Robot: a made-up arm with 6 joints. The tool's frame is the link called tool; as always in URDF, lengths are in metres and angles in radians. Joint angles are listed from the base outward.
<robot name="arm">
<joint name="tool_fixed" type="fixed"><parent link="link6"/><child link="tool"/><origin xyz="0.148 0.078 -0.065" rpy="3.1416 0 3.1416"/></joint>
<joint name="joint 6" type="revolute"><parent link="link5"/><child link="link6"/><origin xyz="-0.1 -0.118 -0.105" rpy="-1.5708 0 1.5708"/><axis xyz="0 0 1"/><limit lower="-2.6" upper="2.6"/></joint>
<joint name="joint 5" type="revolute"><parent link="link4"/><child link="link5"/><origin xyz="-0.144 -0.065 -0.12" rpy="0 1.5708 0"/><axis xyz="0 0 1"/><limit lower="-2.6" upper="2.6"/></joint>
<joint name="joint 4" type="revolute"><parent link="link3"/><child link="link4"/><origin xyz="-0.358 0.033 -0.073" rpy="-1.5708 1.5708 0"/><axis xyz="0 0 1"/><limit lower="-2.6" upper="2.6"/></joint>
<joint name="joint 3" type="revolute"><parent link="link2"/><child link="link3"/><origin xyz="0.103 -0.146 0.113" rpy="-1.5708 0 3.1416"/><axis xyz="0 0 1"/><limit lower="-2.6" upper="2.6"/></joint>
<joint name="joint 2" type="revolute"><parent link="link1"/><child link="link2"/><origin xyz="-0.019 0.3 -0.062" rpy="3.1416 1.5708 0"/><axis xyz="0 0 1"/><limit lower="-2.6" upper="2.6"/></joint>
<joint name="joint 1" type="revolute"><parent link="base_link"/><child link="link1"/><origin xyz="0 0 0.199" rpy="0 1.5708 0"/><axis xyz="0 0 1"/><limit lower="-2.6" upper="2.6"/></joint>
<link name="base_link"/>
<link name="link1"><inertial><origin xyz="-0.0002 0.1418 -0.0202"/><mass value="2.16"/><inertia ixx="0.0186" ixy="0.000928" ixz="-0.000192" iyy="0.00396" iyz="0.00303" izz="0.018"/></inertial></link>
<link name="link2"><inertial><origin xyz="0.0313 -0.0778 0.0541"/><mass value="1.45"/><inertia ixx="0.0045" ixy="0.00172" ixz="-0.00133" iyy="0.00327" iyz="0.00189" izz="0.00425"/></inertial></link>
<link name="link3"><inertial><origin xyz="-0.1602 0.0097 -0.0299"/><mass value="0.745"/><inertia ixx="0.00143" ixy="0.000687" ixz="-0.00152" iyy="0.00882" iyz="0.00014" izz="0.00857"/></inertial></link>
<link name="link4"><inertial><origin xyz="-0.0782 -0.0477 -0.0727"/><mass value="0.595"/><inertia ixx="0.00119" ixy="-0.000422" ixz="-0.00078" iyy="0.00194" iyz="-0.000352" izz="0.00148"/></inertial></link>
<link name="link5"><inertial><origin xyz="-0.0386 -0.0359 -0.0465"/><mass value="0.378"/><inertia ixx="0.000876" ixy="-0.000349" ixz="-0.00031" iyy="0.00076" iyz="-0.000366" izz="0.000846"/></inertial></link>
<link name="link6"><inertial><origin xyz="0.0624 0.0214 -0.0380"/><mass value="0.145"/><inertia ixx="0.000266" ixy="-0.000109" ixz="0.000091" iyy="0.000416" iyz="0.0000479" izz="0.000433"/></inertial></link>
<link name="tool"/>
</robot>
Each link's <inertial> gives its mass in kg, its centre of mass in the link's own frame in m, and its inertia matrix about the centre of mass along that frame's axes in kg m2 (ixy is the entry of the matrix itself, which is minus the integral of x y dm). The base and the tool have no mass. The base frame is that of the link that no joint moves.
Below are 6 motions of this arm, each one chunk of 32 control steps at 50 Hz.
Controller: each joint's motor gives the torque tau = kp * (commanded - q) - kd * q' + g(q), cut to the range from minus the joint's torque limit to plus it. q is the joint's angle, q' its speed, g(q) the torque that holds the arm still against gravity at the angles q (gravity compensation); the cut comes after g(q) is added. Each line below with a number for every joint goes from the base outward.
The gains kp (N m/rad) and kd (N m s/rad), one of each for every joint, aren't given. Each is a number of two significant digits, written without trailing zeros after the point. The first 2 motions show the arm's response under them.
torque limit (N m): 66 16 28 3.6 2.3 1.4
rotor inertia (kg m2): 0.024 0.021 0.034 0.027 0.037 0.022
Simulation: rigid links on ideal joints. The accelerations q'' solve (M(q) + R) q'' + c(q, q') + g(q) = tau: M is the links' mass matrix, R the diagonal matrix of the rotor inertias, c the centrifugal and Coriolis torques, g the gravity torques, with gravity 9.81 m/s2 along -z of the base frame. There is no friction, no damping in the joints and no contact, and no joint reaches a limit. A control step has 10 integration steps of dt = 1/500 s. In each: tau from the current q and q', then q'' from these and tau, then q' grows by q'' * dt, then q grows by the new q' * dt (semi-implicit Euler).
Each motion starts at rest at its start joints. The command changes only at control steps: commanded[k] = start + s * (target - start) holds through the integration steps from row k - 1 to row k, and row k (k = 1, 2, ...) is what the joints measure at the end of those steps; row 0 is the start. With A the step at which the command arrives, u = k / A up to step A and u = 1 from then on. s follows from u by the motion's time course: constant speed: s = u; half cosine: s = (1 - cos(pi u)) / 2; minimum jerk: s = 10 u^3 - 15 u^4 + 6 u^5; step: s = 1 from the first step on.
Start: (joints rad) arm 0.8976 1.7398 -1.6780 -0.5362 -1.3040 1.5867
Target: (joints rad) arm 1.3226 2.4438 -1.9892 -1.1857 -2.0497 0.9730
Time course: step
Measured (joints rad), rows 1 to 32:
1: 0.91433 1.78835 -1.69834 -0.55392 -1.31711 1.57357
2: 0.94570 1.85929 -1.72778 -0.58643 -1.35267 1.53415
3: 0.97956 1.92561 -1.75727 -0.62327 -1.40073 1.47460
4: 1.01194 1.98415 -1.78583 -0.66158 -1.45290 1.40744
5: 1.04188 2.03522 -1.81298 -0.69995 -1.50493 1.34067
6: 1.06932 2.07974 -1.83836 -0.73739 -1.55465 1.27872
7: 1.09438 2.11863 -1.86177 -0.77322 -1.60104 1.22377
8: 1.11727 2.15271 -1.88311 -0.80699 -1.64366 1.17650
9: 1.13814 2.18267 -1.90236 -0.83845 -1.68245 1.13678
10: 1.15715 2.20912 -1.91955 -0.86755 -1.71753 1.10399
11: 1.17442 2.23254 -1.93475 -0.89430 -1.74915 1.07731
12: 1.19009 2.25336 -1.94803 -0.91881 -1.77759 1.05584
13: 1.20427 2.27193 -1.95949 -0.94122 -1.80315 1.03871
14: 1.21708 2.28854 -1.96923 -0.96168 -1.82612 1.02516
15: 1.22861 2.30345 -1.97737 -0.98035 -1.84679 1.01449
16: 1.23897 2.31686 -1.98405 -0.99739 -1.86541 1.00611
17: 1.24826 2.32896 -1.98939 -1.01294 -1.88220 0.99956
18: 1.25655 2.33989 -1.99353 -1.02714 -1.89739 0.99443
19: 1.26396 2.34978 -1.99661 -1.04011 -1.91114 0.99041
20: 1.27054 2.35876 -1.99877 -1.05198 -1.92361 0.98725
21: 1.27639 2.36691 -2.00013 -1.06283 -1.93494 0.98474
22: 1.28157 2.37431 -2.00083 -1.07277 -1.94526 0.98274
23: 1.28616 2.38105 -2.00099 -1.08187 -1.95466 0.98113
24: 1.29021 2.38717 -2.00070 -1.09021 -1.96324 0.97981
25: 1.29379 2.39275 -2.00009 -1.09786 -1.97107 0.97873
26: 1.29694 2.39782 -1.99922 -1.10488 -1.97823 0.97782
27: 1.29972 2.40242 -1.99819 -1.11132 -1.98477 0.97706
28: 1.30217 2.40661 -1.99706 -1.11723 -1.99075 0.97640
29: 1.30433 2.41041 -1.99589 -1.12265 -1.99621 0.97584
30: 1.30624 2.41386 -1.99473 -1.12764 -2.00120 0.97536
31: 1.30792 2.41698 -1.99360 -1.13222 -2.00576 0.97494
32: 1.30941 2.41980 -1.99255 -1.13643 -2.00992 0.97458
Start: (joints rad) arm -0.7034 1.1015 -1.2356 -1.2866 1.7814 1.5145
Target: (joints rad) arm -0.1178 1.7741 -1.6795 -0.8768 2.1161 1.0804
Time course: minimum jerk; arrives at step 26
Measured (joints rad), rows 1 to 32:
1: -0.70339 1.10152 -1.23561 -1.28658 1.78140 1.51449
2: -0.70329 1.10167 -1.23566 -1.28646 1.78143 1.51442
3: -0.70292 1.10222 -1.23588 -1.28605 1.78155 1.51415
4: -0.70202 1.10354 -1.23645 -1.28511 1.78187 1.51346
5: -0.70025 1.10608 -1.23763 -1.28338 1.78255 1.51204
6: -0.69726 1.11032 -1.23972 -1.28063 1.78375 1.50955
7: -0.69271 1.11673 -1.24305 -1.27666 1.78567 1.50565
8: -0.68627 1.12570 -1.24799 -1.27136 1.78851 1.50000
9: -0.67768 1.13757 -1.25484 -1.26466 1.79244 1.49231
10: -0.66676 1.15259 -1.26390 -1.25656 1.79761 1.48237
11: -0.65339 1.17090 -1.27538 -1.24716 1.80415 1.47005
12: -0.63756 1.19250 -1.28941 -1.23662 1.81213 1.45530
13: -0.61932 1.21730 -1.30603 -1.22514 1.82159 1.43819
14: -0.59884 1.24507 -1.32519 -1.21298 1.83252 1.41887
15: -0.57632 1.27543 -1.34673 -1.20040 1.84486 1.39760
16: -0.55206 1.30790 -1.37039 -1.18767 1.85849 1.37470
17: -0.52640 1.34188 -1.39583 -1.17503 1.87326 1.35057
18: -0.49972 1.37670 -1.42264 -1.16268 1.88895 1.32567
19: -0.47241 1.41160 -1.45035 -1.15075 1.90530 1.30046
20: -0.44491 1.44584 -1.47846 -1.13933 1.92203 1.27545
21: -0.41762 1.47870 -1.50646 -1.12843 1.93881 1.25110
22: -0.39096 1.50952 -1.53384 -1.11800 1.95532 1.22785
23: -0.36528 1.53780 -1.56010 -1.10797 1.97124 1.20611
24: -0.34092 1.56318 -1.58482 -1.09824 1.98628 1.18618
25: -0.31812 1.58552 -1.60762 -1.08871 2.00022 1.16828
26: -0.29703 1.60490 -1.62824 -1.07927 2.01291 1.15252
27: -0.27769 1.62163 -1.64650 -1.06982 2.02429 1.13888
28: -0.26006 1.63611 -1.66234 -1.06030 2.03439 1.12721
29: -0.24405 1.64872 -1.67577 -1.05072 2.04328 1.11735
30: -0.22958 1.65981 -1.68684 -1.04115 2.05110 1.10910
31: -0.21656 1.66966 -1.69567 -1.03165 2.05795 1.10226
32: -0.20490 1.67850 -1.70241 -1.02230 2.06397 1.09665
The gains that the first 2 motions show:
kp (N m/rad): 78 34 34 7.5 6.4 4.9
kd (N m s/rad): 16 6.4 3.9 2.1 1.5 0.66
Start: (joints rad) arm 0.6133 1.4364 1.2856 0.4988 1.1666 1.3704
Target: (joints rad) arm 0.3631 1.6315 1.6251 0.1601 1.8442 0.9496
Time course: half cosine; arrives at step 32
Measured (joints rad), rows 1 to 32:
1: 0.61328 1.43645 1.28564 0.49878 1.16665 1.37036
2: 0.61320 1.43664 1.28583 0.49867 1.16688 1.37017
3: 0.61299 1.43710 1.28635 0.49837 1.16750 1.36962
4: 0.61256 1.43791 1.28735 0.49780 1.16873 1.36852
5: 0.61185 1.43914 1.28902 0.49686 1.17077 1.36664
6: 0.61076 1.44083 1.29150 0.49545 1.17381 1.36380
7: 0.60923 1.44301 1.29492 0.49351 1.17804 1.35985
8: 0.60719 1.44570 1.29938 0.49098 1.18358 1.35466
9: 0.60459 1.44890 1.30494 0.48780 1.19057 1.34816
10: 0.60138 1.45261 1.31166 0.48394 1.19907 1.34030
11: 0.59754 1.45681 1.31954 0.47936 1.20917 1.33105
12: 0.59306 1.46148 1.32858 0.47405 1.22087 1.32045
13: 0.58791 1.46661 1.33872 0.46802 1.23420 1.30853
14: 0.58212 1.47215 1.34993 0.46126 1.24913 1.29535
15: 0.57569 1.47808 1.36211 0.45380 1.26561 1.28101
16: 0.56866 1.48435 1.37518 0.44566 1.28356 1.26562
17: 0.56107 1.49091 1.38902 0.43689 1.30290 1.24929
18: 0.55295 1.49772 1.40351 0.42752 1.32350 1.23218
19: 0.54437 1.50472 1.41852 0.41762 1.34524 1.21442
20: 0.53539 1.51185 1.43392 0.40725 1.36796 1.19618
21: 0.52607 1.51907 1.44955 0.39648 1.39149 1.17763
22: 0.51650 1.52630 1.46527 0.38541 1.41566 1.15894
23: 0.50673 1.53350 1.48093 0.37410 1.44028 1.14029
24: 0.49686 1.54060 1.49639 0.36266 1.46513 1.12185
25: 0.48697 1.54753 1.51148 0.35118 1.49003 1.10380
26: 0.47714 1.55425 1.52608 0.33975 1.51476 1.08631
27: 0.46746 1.56069 1.54004 0.32848 1.53911 1.06956
28: 0.45802 1.56680 1.55322 0.31746 1.56287 1.05369
29: 0.44889 1.57252 1.56551 0.30679 1.58584 1.03886
30: 0.44017 1.57780 1.57678 0.29656 1.60780 1.02522
31: 0.43192 1.58261 1.58692 0.28686 1.62858 1.01290
32: 0.42423 1.58689 1.59584 0.27777 1.64799 1.00200

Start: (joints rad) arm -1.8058 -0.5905 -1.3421 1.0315 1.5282 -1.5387
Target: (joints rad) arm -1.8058 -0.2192 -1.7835 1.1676 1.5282 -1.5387
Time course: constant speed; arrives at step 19
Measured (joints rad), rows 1 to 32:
1: -1.80563 -0.58932 -1.34353 1.03101 1.52829 -1.53872
2: -1.80522 -0.58638 -1.34758 1.03030 1.52852 -1.53877
3: -1.80466 -0.58175 -1.35451 1.02982 1.52882 -1.53884
4: -1.80404 -0.57555 -1.36421 1.02982 1.52915 -1.53892
5: -1.80345 -0.56792 -1.37640 1.03039 1.52946 -1.53899
6: -1.80294 -0.55900 -1.39075 1.03158 1.52975 -1.53906
7: -1.80257 -0.54891 -1.40692 1.03336 1.53001 -1.53911
8: -1.80234 -0.53777 -1.42460 1.03572 1.53022 -1.53916
9: -1.80226 -0.52570 -1.44351 1.03861 1.53040 -1.53920
10: -1.80231 -0.51278 -1.46341 1.04198 1.53055 -1.53924
11: -1.80248 -0.49912 -1.48409 1.04579 1.53067 -1.53927
12: -1.80273 -0.48479 -1.50539 1.05000 1.53076 -1.53931
13: -1.80306 -0.46988 -1.52717 1.05456 1.53084 -1.53934
14: -1.80344 -0.45444 -1.54931 1.05944 1.53090 -1.53938
15: -1.80386 -0.43854 -1.57172 1.06461 1.53094 -1.53941
16: -1.80428 -0.42223 -1.59434 1.07003 1.53097 -1.53945
17: -1.80471 -0.40557 -1.61711 1.07567 1.53099 -1.53949
18: -1.80512 -0.38858 -1.63999 1.08151 1.53099 -1.53954
19: -1.80552 -0.37131 -1.66295 1.08752 1.53098 -1.53958
20: -1.80596 -0.35523 -1.68458 1.09415 1.53084 -1.53959
21: -1.80644 -0.34084 -1.70372 1.10098 1.53054 -1.53955
22: -1.80690 -0.32801 -1.72005 1.10757 1.53015 -1.53947
23: -1.80731 -0.31657 -1.73361 1.11368 1.52971 -1.53935
24: -1.80763 -0.30634 -1.74464 1.11925 1.52928 -1.53922
25: -1.80785 -0.29718 -1.75348 1.12426 1.52888 -1.53909
26: -1.80799 -0.28897 -1.76046 1.12875 1.52852 -1.53898
27: -1.80804 -0.28161 -1.76590 1.13275 1.52821 -1.53888
28: -1.80804 -0.27500 -1.77010 1.13632 1.52795 -1.53880
29: -1.80798 -0.26907 -1.77331 1.13950 1.52774 -1.53875
30: -1.80789 -0.26376 -1.77575 1.14234 1.52757 -1.53871
31: -1.80778 -0.25900 -1.77759 1.14487 1.52743 -1.53868
32: -1.80765 -0.25473 -1.77897 1.14713 1.52733 -1.53867

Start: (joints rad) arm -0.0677 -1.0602 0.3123 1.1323 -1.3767 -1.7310
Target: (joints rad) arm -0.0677 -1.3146 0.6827 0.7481 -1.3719 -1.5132
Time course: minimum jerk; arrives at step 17
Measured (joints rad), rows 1 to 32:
1: -0.06771 -1.06021 0.31235 1.13229 -1.37670 -1.73099
2: -0.06778 -1.06029 0.31273 1.13220 -1.37666 -1.73087
3: -0.06802 -1.06061 0.31405 1.13185 -1.37655 -1.73042
4: -0.06852 -1.06144 0.31706 1.13096 -1.37630 -1.72930
5: -0.06936 -1.06313 0.32259 1.12915 -1.37586 -1.72710
6: -0.07056 -1.06606 0.33133 1.12601 -1.37520 -1.72340
7: -0.07207 -1.07058 0.34376 1.12115 -1.37433 -1.71784
8: -0.07382 -1.07696 0.36008 1.11423 -1.37328 -1.71019
9: -0.07567 -1.08536 0.38019 1.10503 -1.37213 -1.70035
10: -0.07748 -1.09582 0.40367 1.09345 -1.37095 -1.68841
11: -0.07907 -1.10821 0.42982 1.07958 -1.36984 -1.67462
12: -0.08029 -1.12226 0.45772 1.06363 -1.36890 -1.65939
13: -0.08103 -1.13759 0.48630 1.04601 -1.36821 -1.64325
14: -0.08117 -1.15369 0.51447 1.02722 -1.36783 -1.62679
15: -0.08068 -1.17002 0.54117 1.00785 -1.36779 -1.61063
16: -0.07958 -1.18603 0.56557 0.98851 -1.36809 -1.59536
17: -0.07795 -1.20123 0.58715 0.96971 -1.36868 -1.58140
18: -0.07595 -1.21530 0.60580 0.95183 -1.36949 -1.56901
19: -0.07375 -1.22806 0.62171 0.93509 -1.37042 -1.55827
20: -0.07149 -1.23949 0.63512 0.91957 -1.37137 -1.54913
21: -0.06931 -1.24960 0.64631 0.90528 -1.37230 -1.54146
22: -0.06727 -1.25850 0.65556 0.89219 -1.37315 -1.53513
23: -0.06545 -1.26627 0.66310 0.88021 -1.37389 -1.52995
24: -0.06387 -1.27304 0.66919 0.86928 -1.37453 -1.52577
25: -0.06254 -1.27892 0.67402 0.85929 -1.37505 -1.52244
26: -0.06148 -1.28400 0.67779 0.85018 -1.37545 -1.51981
27: -0.06068 -1.28839 0.68067 0.84185 -1.37576 -1.51776
28: -0.06010 -1.29217 0.68281 0.83424 -1.37597 -1.51619
29: -0.05975 -1.29542 0.68434 0.82728 -1.37610 -1.51500
30: -0.05958 -1.29821 0.68538 0.82091 -1.37616 -1.51412
31: -0.05958 -1.30060 0.68603 0.81508 -1.37615 -1.51349
32: -0.05972 -1.30265 0.68637 0.80973 -1.37610 -1.51304

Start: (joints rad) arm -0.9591 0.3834 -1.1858 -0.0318 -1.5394 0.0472
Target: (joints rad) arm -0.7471 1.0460 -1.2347 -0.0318 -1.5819 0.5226
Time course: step
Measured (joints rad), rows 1 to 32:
1: -0.95119 0.40231 -1.19680 -0.03600 -1.53987 0.06359
2: -0.93575 0.44721 -1.21654 -0.04085 -1.54034 0.10446
3: -0.91873 0.50082 -1.23244 -0.04354 -1.54126 0.15579
4: -0.90208 0.55442 -1.24127 -0.04436 -1.54288 0.20876
5: -0.88635 0.60500 -1.24394 -0.04390 -1.54513 0.25883
6: -0.87176 0.65171 -1.24233 -0.04262 -1.54783 0.30382
7: -0.85841 0.69447 -1.23818 -0.04087 -1.55081 0.34292
8: -0.84635 0.73342 -1.23288 -0.03890 -1.55390 0.37609
9: -0.83555 0.76877 -1.22738 -0.03691 -1.55699 0.40372
10: -0.82595 0.80074 -1.22231 -0.03505 -1.55999 0.42644
11: -0.81747 0.82953 -1.21803 -0.03340 -1.56284 0.44490
12: -0.80999 0.85536 -1.21471 -0.03201 -1.56550 0.45980
13: -0.80339 0.87843 -1.21239 -0.03089 -1.56793 0.47175
14: -0.79757 0.89895 -1.21100 -0.03002 -1.57013 0.48130
15: -0.79242 0.91713 -1.21045 -0.02938 -1.57209 0.48892
16: -0.78785 0.93318 -1.21060 -0.02893 -1.57381 0.49501
17: -0.78378 0.94729 -1.21132 -0.02865 -1.57530 0.49988
18: -0.78015 0.95966 -1.21246 -0.02849 -1.57658 0.50380
19: -0.77690 0.97048 -1.21390 -0.02844 -1.57766 0.50696
20: -0.77398 0.97992 -1.21553 -0.02846 -1.57856 0.50953
21: -0.77135 0.98816 -1.21726 -0.02853 -1.57931 0.51163
22: -0.76898 0.99532 -1.21902 -0.02863 -1.57991 0.51337
23: -0.76684 1.00156 -1.22076 -0.02876 -1.58040 0.51481
24: -0.76491 1.00700 -1.22241 -0.02891 -1.58079 0.51601
25: -0.76316 1.01173 -1.22397 -0.02905 -1.58110 0.51702
26: -0.76158 1.01585 -1.22540 -0.02920 -1.58134 0.51787
27: -0.76015 1.01945 -1.22670 -0.02935 -1.58152 0.51859
28: -0.75886 1.02259 -1.22786 -0.02949 -1.58165 0.51920
29: -0.75769 1.02534 -1.22889 -0.02962 -1.58176 0.51972
30: -0.75664 1.02775 -1.22978 -0.02975 -1.58183 0.52017
31: -0.75569 1.02987 -1.23056 -0.02987 -1.58189 0.52054
32: -0.75483 1.03173 -1.23122 -0.02998 -1.58192 0.52086

